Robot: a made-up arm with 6 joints.
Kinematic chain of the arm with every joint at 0, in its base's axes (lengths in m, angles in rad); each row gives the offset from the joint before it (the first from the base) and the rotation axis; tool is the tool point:
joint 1: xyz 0 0 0.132 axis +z
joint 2: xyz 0 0.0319 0 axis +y
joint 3: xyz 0 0 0.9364 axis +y
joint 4: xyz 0 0 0.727 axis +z
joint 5: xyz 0 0 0 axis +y
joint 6: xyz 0 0 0.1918 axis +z
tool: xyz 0 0 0
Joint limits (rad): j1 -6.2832..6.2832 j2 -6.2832..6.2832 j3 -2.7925..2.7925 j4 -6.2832..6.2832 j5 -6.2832..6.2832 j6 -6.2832..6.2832
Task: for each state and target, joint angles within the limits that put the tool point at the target. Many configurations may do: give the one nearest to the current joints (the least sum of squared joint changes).
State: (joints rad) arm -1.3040 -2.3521 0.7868 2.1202 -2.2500 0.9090
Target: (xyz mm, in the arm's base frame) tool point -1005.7 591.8 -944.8
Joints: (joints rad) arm -0.6503 -2.5067 0.3333 1.9916 -1.8179 0.9090
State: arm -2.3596 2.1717 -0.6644 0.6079 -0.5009 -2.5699
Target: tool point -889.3 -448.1 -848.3
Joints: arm -2.6290 3.0037 -1.2399 0.5964 -0.8041 -2.5699
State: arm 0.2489 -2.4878 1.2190 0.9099 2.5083 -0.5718
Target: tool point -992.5 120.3 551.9
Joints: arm 0.0129 -1.7534 1.4917 0.8721 2.3814 -0.5718
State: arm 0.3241 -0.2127 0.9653 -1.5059 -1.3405 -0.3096
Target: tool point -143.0 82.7 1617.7
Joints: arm 0.6709 -0.6254 1.2266 -1.4979 -0.6901 -0.3096
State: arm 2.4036 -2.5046 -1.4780 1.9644 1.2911 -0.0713
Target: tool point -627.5 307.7 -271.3
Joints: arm 2.4145 -3.2213 -2.1030 2.0956 1.2104 -0.0713
